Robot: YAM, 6 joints.
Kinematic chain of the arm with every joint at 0, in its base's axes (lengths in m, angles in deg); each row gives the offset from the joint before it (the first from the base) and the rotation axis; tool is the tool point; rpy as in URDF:
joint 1: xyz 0 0 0.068 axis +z
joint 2: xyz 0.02 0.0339 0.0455 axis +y
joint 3: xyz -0.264 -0.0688 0 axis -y
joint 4: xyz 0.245 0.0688 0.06 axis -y
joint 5: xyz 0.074 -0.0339 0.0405 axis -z
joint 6: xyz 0.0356 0 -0.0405 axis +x
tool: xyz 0 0 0 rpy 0 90 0
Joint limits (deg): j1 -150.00..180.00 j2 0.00..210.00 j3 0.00..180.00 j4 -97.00..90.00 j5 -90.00..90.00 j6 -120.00..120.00
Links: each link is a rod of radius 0.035 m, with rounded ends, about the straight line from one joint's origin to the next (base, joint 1, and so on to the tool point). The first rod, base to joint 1, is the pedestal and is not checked.
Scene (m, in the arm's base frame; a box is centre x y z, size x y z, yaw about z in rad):
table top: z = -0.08
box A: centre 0.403 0.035 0 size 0.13 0.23 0.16 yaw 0.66
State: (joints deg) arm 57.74 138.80 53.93 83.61 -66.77 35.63
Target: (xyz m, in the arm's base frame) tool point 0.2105 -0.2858 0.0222
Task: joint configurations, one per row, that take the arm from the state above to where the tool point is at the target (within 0.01 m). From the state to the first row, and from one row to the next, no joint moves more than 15 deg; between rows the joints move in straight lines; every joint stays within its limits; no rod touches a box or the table.
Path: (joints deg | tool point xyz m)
1: 43.75 133.13 57.04 82.86 -64.75 31.45 | 0.2711 0.3041 0.0933
2: 29.76 127.46 60.15 82.10 -62.73 27.26 | 0.3469 0.2348 0.1432
3: 15.78 121.79 63.26 81.35 -60.72 23.08 | 0.3980 0.1448 0.1957
4: 1.79 116.12 66.37 80.60 -58.70 18.89 | 0.4186 0.0435 0.2497
5: -12.20 110.45 69.48 79.84 -56.68 14.71 | 0.4064 -0.0574 0.3042
6: -23.83 117.65 63.52 80.84 -58.12 19.94 | 0.3942 -0.1411 0.2257
7: -35.47 124.84 57.55 81.83 -59.57 25.17 | 0.3516 -0.2128 0.1504
8: -47.10 132.04 51.59 82.82 -61.01 30.40 | 0.2868 -0.2629 0.0817
9: -58.73 139.23 45.62 83.82 -62.45 35.63 | 0.2105 -0.2858 0.0222

